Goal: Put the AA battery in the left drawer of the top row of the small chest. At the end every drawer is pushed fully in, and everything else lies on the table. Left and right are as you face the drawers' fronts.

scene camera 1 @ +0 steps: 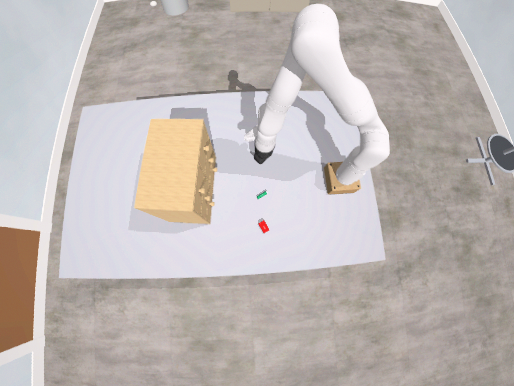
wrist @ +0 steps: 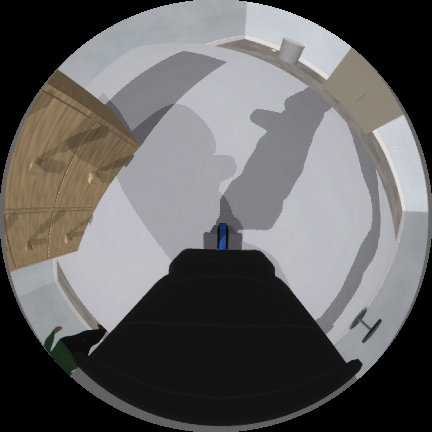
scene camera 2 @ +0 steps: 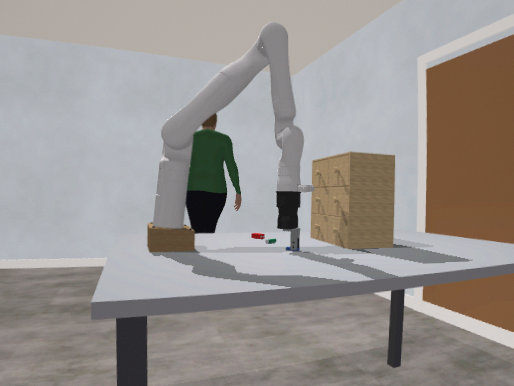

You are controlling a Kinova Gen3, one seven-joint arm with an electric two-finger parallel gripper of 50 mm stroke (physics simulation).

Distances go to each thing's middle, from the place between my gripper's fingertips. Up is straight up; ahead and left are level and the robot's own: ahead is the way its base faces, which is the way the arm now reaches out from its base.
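Scene:
With the small wooden chest (scene camera 1: pixel 166 188) as my reference, I find my gripper 140 mm to the right of it, 290 mm short of it and 160 mm below it.

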